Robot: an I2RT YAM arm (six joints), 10 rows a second.
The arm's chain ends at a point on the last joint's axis. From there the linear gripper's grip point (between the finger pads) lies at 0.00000 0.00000 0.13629 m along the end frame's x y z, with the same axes.
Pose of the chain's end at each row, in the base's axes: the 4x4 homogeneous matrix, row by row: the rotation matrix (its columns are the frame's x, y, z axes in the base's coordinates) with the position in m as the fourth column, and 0 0 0 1 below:
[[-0.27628 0.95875 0.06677 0.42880], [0.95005 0.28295 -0.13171 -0.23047], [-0.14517 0.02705 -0.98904 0.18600], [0 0 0 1]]
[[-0.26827 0.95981 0.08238 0.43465], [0.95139 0.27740 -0.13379 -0.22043], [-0.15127 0.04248 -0.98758 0.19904], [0 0 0 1]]
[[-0.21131 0.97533 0.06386 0.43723], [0.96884 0.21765 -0.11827 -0.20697], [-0.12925 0.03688 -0.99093 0.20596], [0 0 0 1]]
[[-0.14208 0.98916 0.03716 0.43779], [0.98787 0.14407 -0.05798 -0.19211], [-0.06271 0.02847 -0.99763 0.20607], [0 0 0 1]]
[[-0.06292 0.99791 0.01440 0.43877], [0.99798 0.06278 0.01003 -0.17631], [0.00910 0.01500 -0.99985 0.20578], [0 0 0 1]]
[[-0.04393 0.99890 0.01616 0.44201], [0.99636 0.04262 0.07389 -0.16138], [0.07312 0.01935 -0.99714 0.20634], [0 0 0 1]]
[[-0.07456 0.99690 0.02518 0.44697], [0.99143 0.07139 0.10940 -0.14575], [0.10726 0.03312 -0.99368 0.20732], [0 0 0 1]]
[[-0.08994 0.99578 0.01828 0.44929], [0.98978 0.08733 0.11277 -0.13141], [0.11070 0.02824 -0.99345 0.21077], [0 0 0 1]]
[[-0.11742 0.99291 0.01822 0.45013], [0.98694 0.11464 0.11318 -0.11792], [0.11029 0.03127 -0.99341 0.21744], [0 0 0 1]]
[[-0.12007 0.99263 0.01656 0.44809], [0.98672 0.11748 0.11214 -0.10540], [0.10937 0.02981 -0.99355 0.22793], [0 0 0 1]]
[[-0.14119 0.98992 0.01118 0.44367], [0.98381 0.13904 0.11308 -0.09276], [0.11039 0.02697 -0.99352 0.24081], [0 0 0 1]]
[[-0.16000 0.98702 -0.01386 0.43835], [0.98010 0.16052 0.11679 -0.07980], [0.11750 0.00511 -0.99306 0.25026], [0 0 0 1]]
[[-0.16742 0.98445 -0.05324 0.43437], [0.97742 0.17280 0.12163 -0.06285], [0.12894 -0.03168 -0.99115 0.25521], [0 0 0 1]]
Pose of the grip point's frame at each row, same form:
[[-0.27628 0.95875 0.06677 0.43790], [0.95005 0.28295 -0.13171 -0.24842], [-0.14517 0.02705 -0.98904 0.05120], [0 0 0 1]]
[[-0.26827 0.95981 0.08238 0.44588], [0.95139 0.27740 -0.13379 -0.23866], [-0.15127 0.04248 -0.98758 0.06444], [0 0 0 1]]
[[-0.21131 0.97533 0.06386 0.44593], [0.96884 0.21765 -0.11827 -0.22309], [-0.12925 0.03688 -0.99093 0.07091], [0 0 0 1]]
[[-0.14208 0.98916 0.03716 0.44285], [0.98787 0.14407 -0.05798 -0.20001], [-0.06271 0.02847 -0.99763 0.07010], [0 0 0 1]]
[[-0.06292 0.99791 0.01440 0.44073], [0.99798 0.06278 0.01003 -0.17494], [0.00910 0.01500 -0.99985 0.06951], [0 0 0 1]]
[[-0.04393 0.99890 0.01616 0.44421], [0.99636 0.04262 0.07389 -0.15131], [0.07312 0.01935 -0.99714 0.07044], [0 0 0 1]]
[[-0.07456 0.99690 0.02518 0.45040], [0.99143 0.07139 0.10940 -0.13084], [0.10726 0.03312 -0.99368 0.07189], [0 0 0 1]]
[[-0.08994 0.99578 0.01828 0.45178], [0.98978 0.08733 0.11277 -0.11604], [0.11070 0.02824 -0.99345 0.07537], [0 0 0 1]]
[[-0.11742 0.99291 0.01822 0.45261], [0.98694 0.11464 0.11318 -0.10249], [0.11029 0.03127 -0.99341 0.08205], [0 0 0 1]]
[[-0.12007 0.99263 0.01656 0.45035], [0.98672 0.11748 0.11214 -0.09012], [0.10937 0.02981 -0.99355 0.09252], [0 0 0 1]]
[[-0.14119 0.98992 0.01118 0.44519], [0.98381 0.13904 0.11308 -0.07735], [0.11039 0.02697 -0.99352 0.10540], [0 0 0 1]]
[[-0.16000 0.98702 -0.01386 0.43646], [0.98010 0.16052 0.11679 -0.06388], [0.11750 0.00511 -0.99306 0.11492], [0 0 0 1]]
[[-0.16742 0.98445 -0.05324 0.42711], [0.97742 0.17280 0.12163 -0.04627], [0.12894 -0.03168 -0.99115 0.12013], [0 0 0 1]]

